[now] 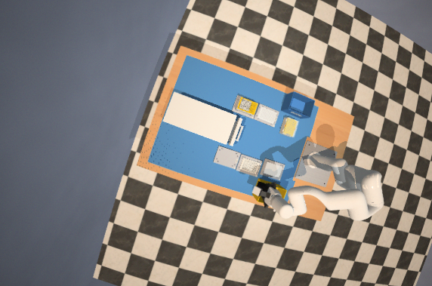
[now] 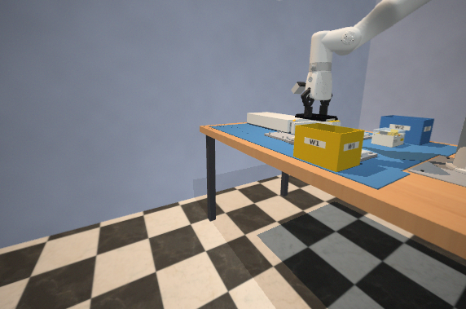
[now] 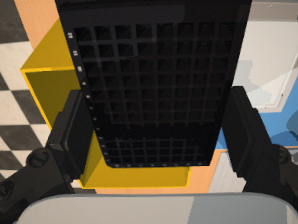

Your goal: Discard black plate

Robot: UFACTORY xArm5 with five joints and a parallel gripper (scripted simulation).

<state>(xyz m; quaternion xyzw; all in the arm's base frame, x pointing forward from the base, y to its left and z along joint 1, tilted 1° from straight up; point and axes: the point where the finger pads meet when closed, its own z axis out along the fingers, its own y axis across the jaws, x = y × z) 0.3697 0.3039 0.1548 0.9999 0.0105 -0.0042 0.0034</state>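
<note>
My gripper is now 8 cm past the yellow waste bin W1, 3 cm to the right of it and 12 cm above it. The rest, counted from my hand: drawer 41 cm ahead, 29 cm to the right, 14 cm below; black plate 1 cm below; white plate 11 cm ahead, 10 cm to the right, 14 cm below.
</note>
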